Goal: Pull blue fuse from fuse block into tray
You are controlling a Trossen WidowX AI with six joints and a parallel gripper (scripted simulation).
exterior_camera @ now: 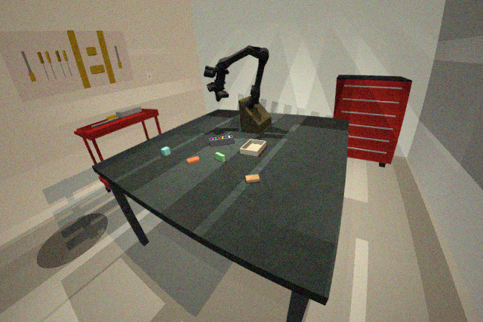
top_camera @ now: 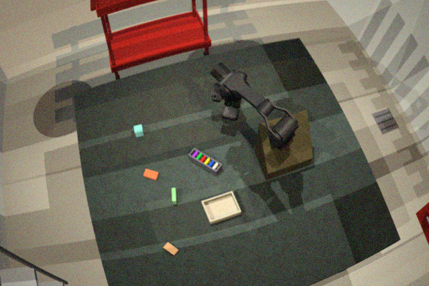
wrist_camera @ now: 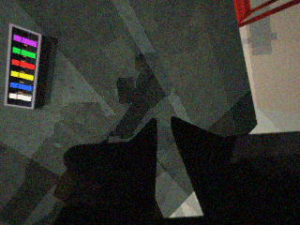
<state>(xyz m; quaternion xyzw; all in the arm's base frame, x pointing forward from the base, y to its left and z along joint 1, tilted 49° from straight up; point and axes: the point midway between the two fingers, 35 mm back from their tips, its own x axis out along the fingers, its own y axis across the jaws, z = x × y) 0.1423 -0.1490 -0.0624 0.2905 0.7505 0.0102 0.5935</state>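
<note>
The blue fuse lies 13 cm ahead of my gripper tip, 15 cm to the left of it and 20 cm below it. From my gripper tip the other things lie so: tray: 14 cm ahead, 35 cm to the left, 23 cm below; green block: 31 cm ahead, 25 cm to the left, 21 cm below; cyan cube: 40 cm ahead, 10 cm to the right, 21 cm below.
</note>
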